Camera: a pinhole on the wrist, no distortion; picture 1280 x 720 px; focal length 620.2 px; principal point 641.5 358.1 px. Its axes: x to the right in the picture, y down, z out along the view. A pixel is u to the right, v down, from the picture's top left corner.
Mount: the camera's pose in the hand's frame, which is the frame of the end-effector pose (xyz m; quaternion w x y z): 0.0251 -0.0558 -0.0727 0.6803 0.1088 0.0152 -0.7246
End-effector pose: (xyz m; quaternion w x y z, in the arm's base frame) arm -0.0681 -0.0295 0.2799 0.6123 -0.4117 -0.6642 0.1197
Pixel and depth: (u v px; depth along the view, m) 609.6 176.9 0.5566
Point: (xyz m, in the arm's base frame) -0.5460 -0.0882 0.1018
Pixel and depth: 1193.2 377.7 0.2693
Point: -0.3400 -0.2025 0.4599
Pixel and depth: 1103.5 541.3 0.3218
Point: -0.3959 -0.1365 0.5124
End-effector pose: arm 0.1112 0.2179 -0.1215 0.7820 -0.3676 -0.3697 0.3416
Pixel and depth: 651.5 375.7 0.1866
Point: 0.0465 0.2118 0.0052
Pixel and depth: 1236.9 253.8 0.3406
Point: 0.0165 -0.0098 0.2926
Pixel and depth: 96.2 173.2 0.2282
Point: -0.0952 0.2774 -0.1503
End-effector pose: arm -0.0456 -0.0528 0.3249 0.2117 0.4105 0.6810 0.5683
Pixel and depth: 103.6 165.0 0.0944
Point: -0.0120 -0.0446 0.3248
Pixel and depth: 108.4 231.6 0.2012
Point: 0.1132 0.0108 0.3579
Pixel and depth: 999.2 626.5 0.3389
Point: -0.0292 0.1779 -0.0185
